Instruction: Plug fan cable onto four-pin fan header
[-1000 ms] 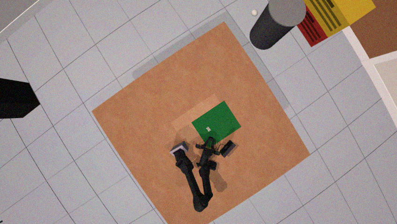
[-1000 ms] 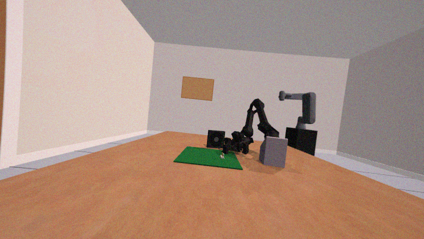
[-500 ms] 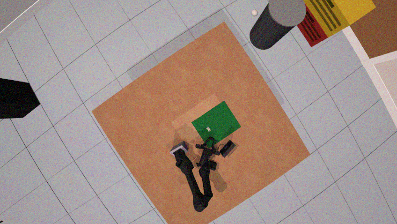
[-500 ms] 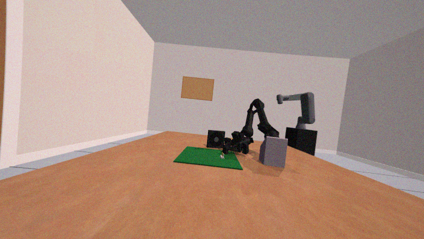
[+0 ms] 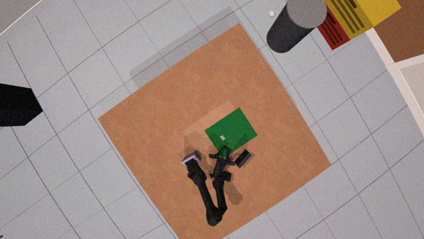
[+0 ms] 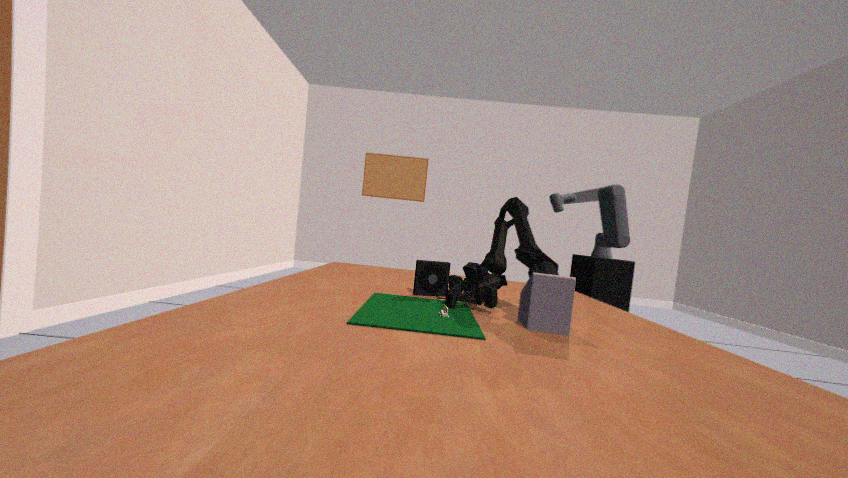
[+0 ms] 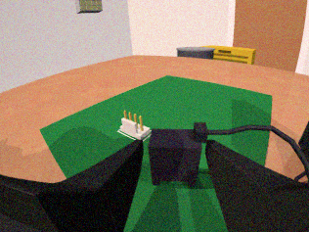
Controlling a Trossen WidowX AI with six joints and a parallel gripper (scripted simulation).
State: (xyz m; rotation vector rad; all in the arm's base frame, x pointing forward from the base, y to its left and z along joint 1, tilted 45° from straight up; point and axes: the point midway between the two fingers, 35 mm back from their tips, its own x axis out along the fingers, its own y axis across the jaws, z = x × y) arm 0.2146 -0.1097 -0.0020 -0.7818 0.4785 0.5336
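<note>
Right now the black plug is 1 cm below my gripper tip. Round my gripper tip: dark fan (6 cm ahead, 11 cm to the right, 2 cm above); white four-pin fan header (2 cm ahead, 7 cm to the left, 3 cm below); green board (9 cm ahead, 6 cm to the left, 5 cm below).
</note>
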